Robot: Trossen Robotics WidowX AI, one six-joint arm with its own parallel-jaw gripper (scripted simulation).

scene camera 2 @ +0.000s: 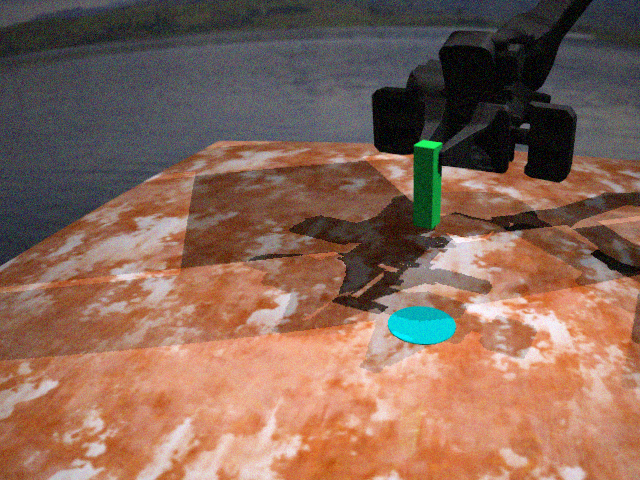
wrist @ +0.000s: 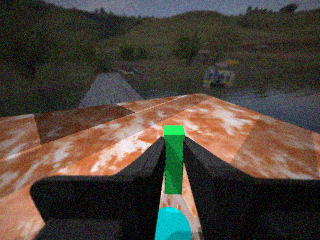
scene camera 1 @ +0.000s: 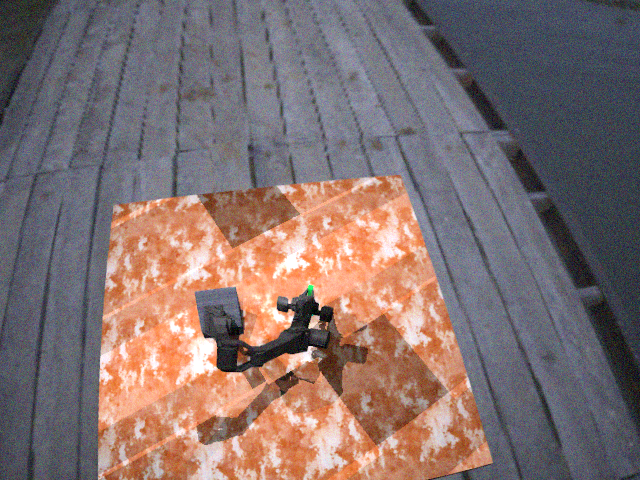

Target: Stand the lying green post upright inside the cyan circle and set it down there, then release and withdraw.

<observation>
The gripper (scene camera 2: 428,157) holds a green post (scene camera 2: 427,173). Also in view: a cyan circle (scene camera 2: 420,325).
The green post shows as well in the wrist view (wrist: 174,135). The gripper also shows in the wrist view (wrist: 173,141) and in scene camera 1 (scene camera 1: 310,289).
</observation>
